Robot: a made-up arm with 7 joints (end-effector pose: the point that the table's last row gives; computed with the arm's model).
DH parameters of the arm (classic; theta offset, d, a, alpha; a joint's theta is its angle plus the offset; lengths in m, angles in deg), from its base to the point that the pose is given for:
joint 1: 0 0.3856 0 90
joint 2: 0 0.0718 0 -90
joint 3: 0 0.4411 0.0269 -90
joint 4: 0 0.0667 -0.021 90
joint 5: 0 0.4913 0 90
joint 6: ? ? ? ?
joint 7: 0 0.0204 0 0
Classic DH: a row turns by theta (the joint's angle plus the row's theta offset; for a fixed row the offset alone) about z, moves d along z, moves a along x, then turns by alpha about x.
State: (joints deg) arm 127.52 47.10 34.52 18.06 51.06 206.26 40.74
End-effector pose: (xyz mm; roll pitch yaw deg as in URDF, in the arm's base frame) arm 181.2 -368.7 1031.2 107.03 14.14 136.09
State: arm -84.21 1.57 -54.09 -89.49 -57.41 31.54 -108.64
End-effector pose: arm 405.5 371.9 648.0 1.25 -63.94 -85.55
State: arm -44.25 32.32 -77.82 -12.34 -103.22 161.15 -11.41
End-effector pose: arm -111.6 319.3 1091.1 -18.81 31.93 -71.71
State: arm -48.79 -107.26 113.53 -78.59 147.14 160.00 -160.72
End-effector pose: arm 90.7 -722.0 216.4 -145.58 22.09 -164.04
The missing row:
joint 6: 90 0.1444 0.1495 90
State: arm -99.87 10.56 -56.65 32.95 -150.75 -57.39 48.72
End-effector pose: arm -127.0 24.1 1424.2 -150.35 -49.04 -0.56
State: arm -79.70 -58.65 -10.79 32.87 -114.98 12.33 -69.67
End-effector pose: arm 204.1 -1027.3 703.5 16.18 55.44 -140.66
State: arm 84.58 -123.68 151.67 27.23 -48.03 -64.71 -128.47
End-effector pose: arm -82.5 871.2 -7.2 69.82 -36.89 -5.22
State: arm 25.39 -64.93 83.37 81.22 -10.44 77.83 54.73
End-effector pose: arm 427.7 705.2 585.2 -99.90 19.24 21.26
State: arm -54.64 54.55 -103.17 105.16 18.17 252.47 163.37
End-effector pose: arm -495.0 -86.3 394.5 66.98 7.99 145.61
